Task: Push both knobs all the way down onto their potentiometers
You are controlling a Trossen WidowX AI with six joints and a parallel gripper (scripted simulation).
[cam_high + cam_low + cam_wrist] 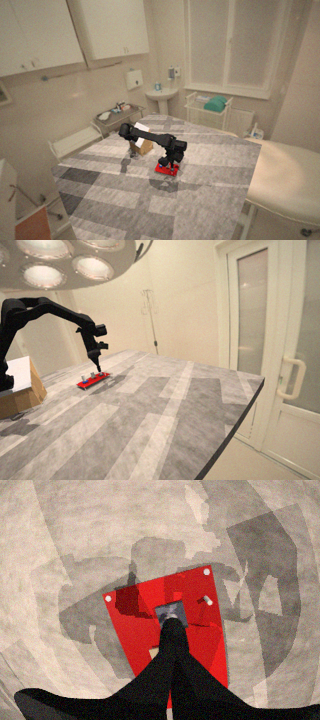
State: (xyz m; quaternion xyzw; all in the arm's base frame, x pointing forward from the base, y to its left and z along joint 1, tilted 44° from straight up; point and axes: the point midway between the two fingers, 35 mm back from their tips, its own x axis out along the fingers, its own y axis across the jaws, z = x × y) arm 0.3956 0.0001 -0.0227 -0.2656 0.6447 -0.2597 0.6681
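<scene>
The grey knob is 90 mm behind my gripper tip, 30 mm to the right of it and 30 mm below it. Also, from my gripper tip: black knob 10 mm below.
</scene>
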